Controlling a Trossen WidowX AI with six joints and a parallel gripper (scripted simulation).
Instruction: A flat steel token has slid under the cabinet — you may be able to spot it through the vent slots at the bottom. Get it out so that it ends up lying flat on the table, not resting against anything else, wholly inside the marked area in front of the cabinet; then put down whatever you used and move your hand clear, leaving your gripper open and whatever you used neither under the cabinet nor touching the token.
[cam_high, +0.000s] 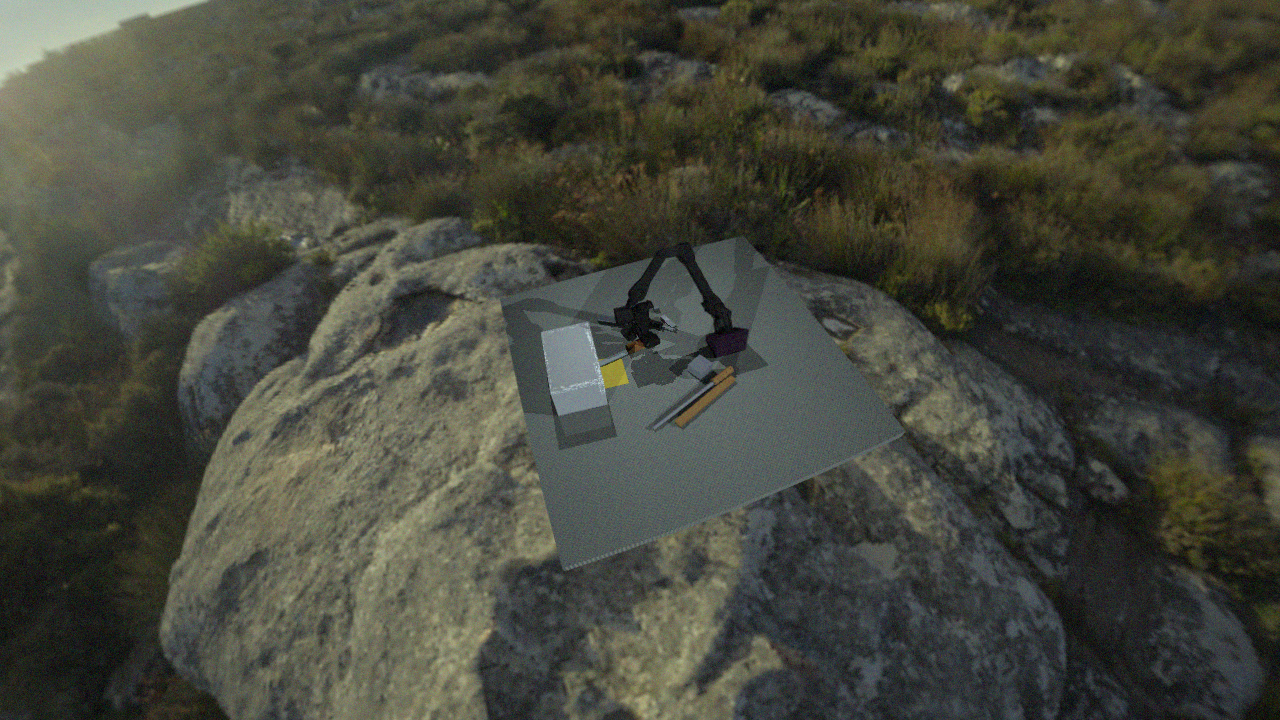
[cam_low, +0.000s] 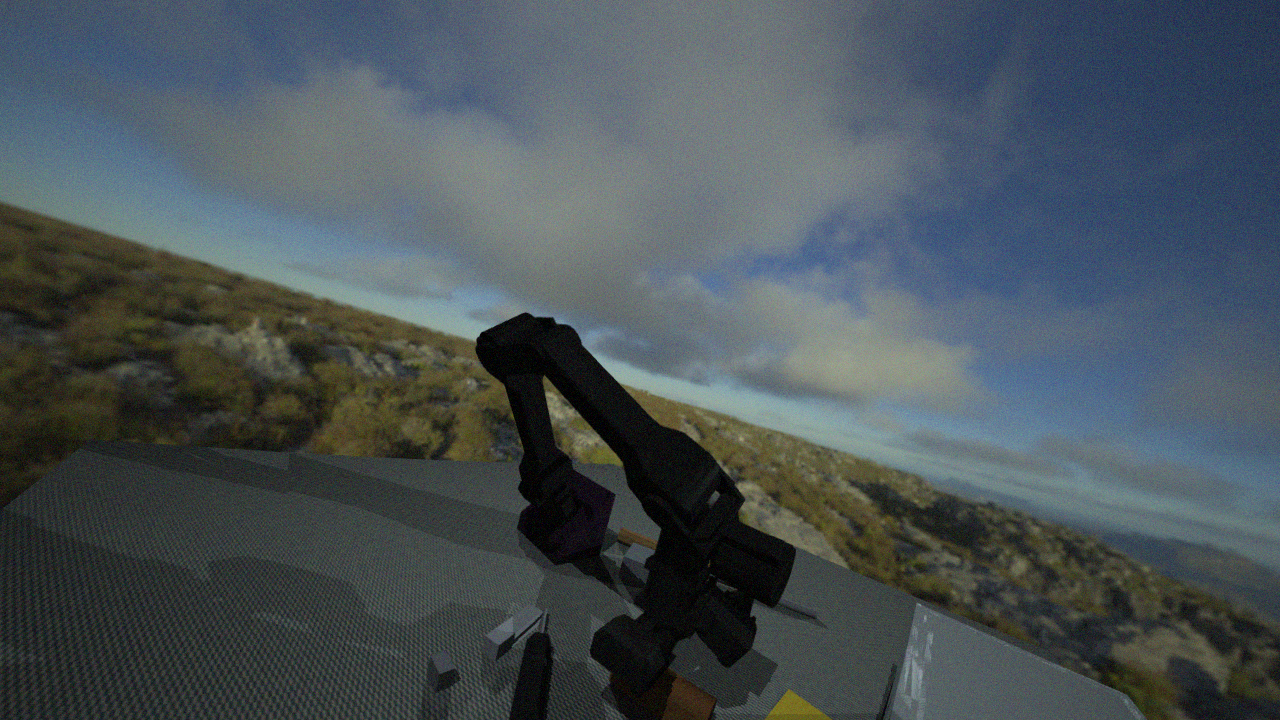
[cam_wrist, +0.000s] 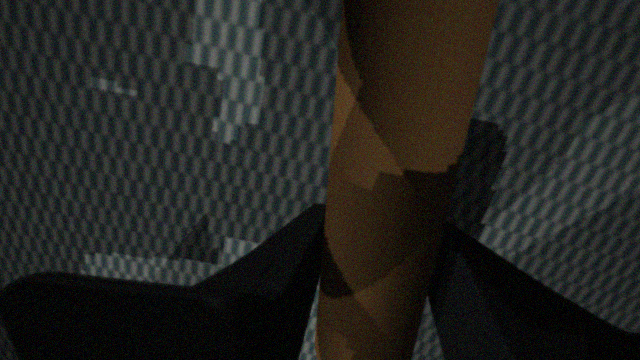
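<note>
The grey bar lies 140 mm behind my gripper tip and 70 mm to the right of it. From my gripper tip the other things lie so: grey block 150 mm behind, 210 mm to the left, 10 mm above; small grey cube 130 mm behind, 160 mm to the right; wooden stick 100 mm behind, 350 mm to the left.
</note>
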